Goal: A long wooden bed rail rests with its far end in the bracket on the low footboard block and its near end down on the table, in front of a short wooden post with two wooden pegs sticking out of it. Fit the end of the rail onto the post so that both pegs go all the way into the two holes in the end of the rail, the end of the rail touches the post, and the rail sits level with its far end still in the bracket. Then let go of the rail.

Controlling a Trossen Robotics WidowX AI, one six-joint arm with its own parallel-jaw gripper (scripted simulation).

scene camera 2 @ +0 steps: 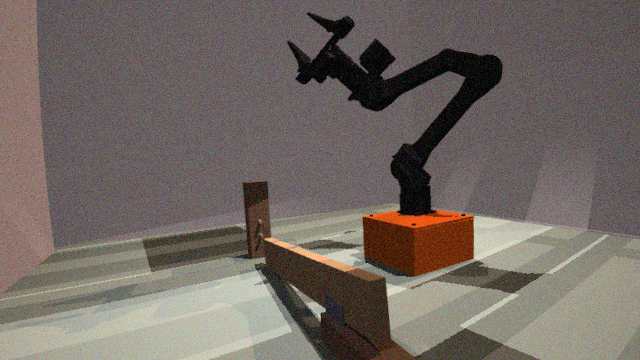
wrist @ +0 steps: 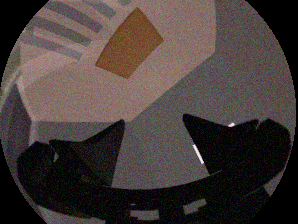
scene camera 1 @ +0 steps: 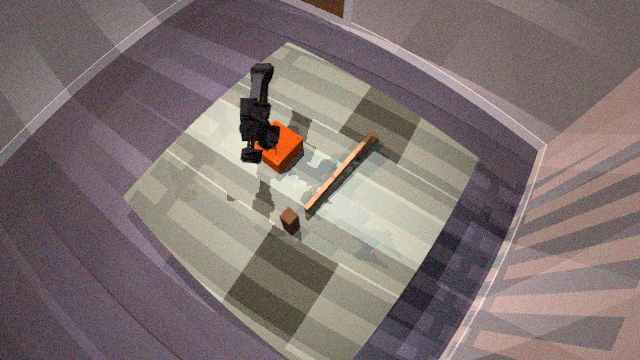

Observation:
My gripper (scene camera 2: 297,27) is open and holds nothing. Also in view: a wooden rail (scene camera 2: 364,295).
The wooden rail also shows in scene camera 1 (scene camera 1: 317,197). My gripper shows as well in the wrist view (wrist: 154,119) and in scene camera 1 (scene camera 1: 262,136). The wrist view does not show the wooden rail: it is out of frame.

